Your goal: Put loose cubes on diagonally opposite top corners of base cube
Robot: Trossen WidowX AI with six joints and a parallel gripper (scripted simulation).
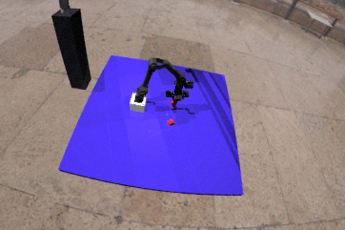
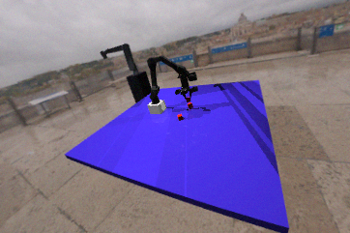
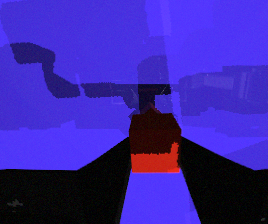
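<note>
Right now my gripper tip is 180 mm to the left of the red cube, 60 mm above it and 20 mm past it.
</note>
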